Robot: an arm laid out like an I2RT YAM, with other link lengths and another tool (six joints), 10 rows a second.
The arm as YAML. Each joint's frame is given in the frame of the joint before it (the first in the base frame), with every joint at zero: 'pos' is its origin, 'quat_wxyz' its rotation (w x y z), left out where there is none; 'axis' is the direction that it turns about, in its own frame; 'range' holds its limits. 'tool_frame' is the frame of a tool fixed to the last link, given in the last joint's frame.
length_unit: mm
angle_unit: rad
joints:
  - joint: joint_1
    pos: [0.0, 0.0, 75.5]
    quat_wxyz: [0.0, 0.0, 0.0, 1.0]
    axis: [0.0, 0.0, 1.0]
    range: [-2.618, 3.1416]
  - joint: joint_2
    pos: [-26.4, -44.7, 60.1]
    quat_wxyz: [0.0, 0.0, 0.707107, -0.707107]
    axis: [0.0, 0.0, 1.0]
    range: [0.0, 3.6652]
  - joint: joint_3
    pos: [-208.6, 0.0, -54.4]
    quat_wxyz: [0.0, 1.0, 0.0, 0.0]
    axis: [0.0, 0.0, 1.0]
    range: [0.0, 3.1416]
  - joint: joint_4
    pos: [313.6, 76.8, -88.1]
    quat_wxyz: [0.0, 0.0, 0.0, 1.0]
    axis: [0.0, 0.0, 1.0]
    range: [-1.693, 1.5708]
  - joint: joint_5
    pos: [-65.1, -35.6, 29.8]
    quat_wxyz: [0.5, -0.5, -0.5, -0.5]
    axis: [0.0, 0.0, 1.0]
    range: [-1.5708, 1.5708]
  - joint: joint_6
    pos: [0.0, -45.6, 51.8]
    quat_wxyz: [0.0, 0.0, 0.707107, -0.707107]
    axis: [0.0, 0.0, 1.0]
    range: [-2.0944, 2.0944]
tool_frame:
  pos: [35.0, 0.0, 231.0]
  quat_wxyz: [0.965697, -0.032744, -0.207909, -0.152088]
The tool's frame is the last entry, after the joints.
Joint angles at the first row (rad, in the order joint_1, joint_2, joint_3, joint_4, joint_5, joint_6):
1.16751, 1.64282, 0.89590, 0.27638, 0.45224, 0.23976
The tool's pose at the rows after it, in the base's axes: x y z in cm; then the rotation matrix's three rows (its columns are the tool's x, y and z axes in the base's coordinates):
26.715 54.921 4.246; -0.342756 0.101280 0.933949; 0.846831 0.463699 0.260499; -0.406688 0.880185 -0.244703
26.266 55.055 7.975; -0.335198 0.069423 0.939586; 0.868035 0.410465 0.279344; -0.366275 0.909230 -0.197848
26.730 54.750 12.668; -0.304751 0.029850 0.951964; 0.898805 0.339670 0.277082; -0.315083 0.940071 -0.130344
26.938 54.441 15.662; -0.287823 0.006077 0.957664; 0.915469 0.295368 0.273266; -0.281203 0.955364 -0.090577
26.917 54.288 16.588; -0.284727 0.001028 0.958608; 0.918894 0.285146 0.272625; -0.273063 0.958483 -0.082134
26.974 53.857 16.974; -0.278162 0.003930 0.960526; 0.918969 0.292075 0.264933; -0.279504 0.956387 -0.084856
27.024 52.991 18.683; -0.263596 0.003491 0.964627; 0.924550 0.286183 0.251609; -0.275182 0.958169 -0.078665
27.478 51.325 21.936; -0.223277 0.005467 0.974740; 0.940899 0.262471 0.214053; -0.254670 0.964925 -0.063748
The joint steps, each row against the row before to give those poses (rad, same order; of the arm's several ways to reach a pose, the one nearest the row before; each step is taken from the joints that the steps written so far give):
0.01983, -0.04617, -0.02710, 0.00190, 0.00267, -0.01602
0.01106, -0.08734, -0.03011, 0.01335, 0.00801, -0.00611
-0.00037, -0.08848, -0.02213, 0.02825, 0.02022, -0.01373
-0.00038, -0.05456, -0.00838, 0.01105, 0.01107, -0.00763
0.00037, -0.02099, -0.00079, -0.00763, 0.00228, -0.00115
-0.00037, -0.02253, 0.00000, -0.02939, 0.00726, -0.00037
0.00038, -0.05684, 0.00001, -0.04997, 0.01487, 0.00114
-0.00037, -0.08351, 0.01259, -0.07475, 0.03930, 0.00954

